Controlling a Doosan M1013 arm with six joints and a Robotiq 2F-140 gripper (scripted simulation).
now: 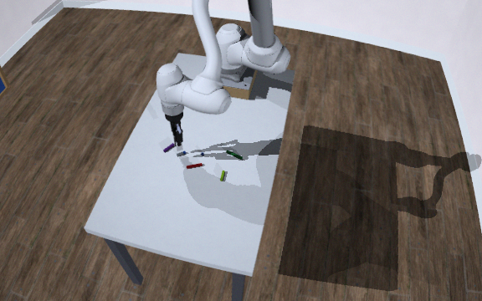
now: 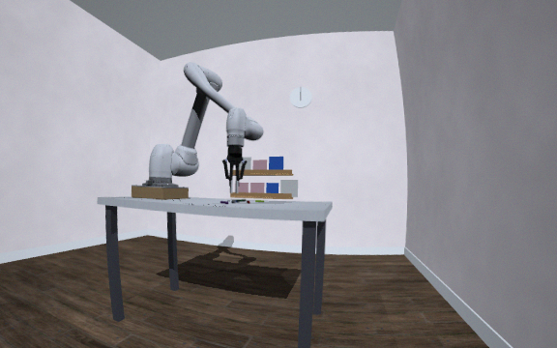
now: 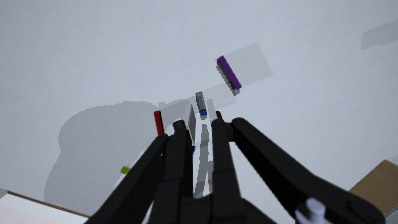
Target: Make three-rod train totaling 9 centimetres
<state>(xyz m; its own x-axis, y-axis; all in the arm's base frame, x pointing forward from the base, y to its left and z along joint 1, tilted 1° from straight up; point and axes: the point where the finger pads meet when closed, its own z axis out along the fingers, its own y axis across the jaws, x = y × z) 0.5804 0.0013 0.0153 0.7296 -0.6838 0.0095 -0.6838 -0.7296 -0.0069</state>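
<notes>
The lime rod lies 3 cm ahead of my hand, 23 cm to the left of it and 8 cm below it. Round my hand: purple rod: 1 cm behind, 7 cm to the right, 8 cm below; then red rod: 3 cm ahead, 9 cm to the left, 8 cm below; then grey rod: 8 cm below.
</notes>
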